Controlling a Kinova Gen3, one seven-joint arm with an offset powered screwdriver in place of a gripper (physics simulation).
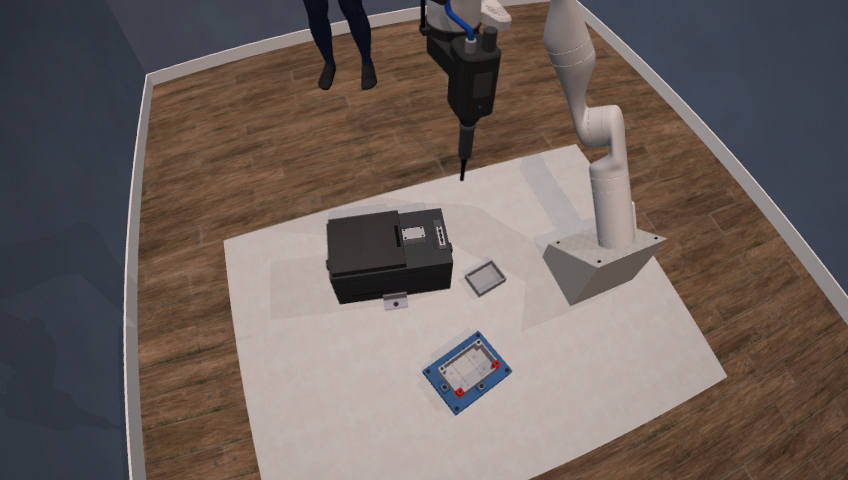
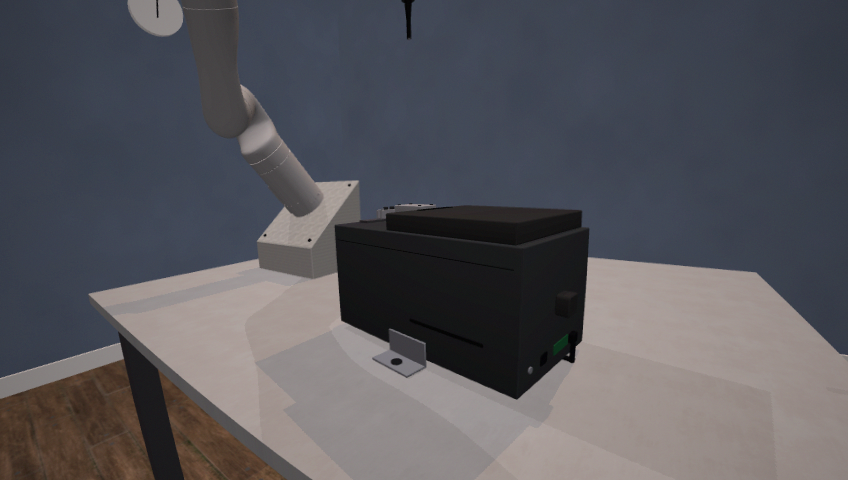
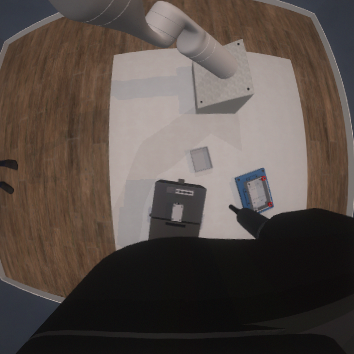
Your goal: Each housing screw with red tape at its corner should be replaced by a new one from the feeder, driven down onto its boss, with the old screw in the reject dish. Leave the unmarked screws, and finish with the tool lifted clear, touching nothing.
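Where they show: hand, its tool point: (image 1: 461, 180) (image 2: 409, 40) (image 3: 230, 206); arm's base, origin of its link: (image 1: 616, 241) (image 2: 308, 203) (image 3: 225, 66).
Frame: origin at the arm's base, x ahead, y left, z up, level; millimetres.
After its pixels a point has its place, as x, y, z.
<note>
My screwdriver gripper (image 1: 461, 179) @[391, -126, 274] (image 2: 408, 37) @[391, -126, 274] (image 3: 231, 206) @[391, -126, 274] hangs high above the table, its bit pointing down; no screw shows at its tip. The light grey housing (image 1: 470, 368) @[442, 91, -137] (image 3: 257, 194) @[457, 101, -137] sits in a blue fixture (image 1: 470, 397) @[472, 153, -140] (image 3: 242, 186) @[417, 40, -140]. Red tape marks one corner (image 1: 496, 364) @[393, 117, -97] (image 3: 263, 178) @[393, 113, -96] nearer the arm base and another corner (image 1: 460, 391) @[493, 138, -98] (image 3: 270, 204) @[496, 138, -97]. Dark dots show at the corners; how deep any screws sit is too small to tell. The black feeder (image 1: 368, 243) @[554, -235, 11] (image 2: 428, 285) @[524, -318, -61] (image 3: 167, 200) @[414, -242, -9] has a row of screws (image 1: 440, 234) @[392, -191, 8] (image 3: 184, 192) @[394, -188, 10]. The grey reject dish (image 1: 493, 286) @[290, -77, -139] (image 3: 192, 161) @[301, -142, -157] looks empty.
The arm's slanted base block (image 1: 612, 273) @[45, 60, -30] (image 2: 285, 258) @[20, -100, -120] (image 3: 220, 102) @[120, -32, -36] stands on the table (image 1: 333, 386) @[753, -2, -157] (image 2: 684, 333) @[793, -100, -157] (image 3: 130, 110) @[66, -361, -157]. A small metal bracket (image 1: 395, 302) @[534, -144, -152] (image 2: 410, 365) @[503, -325, -154] is at the feeder's side. A person's legs (image 1: 357, 35) show beyond the table.
</note>
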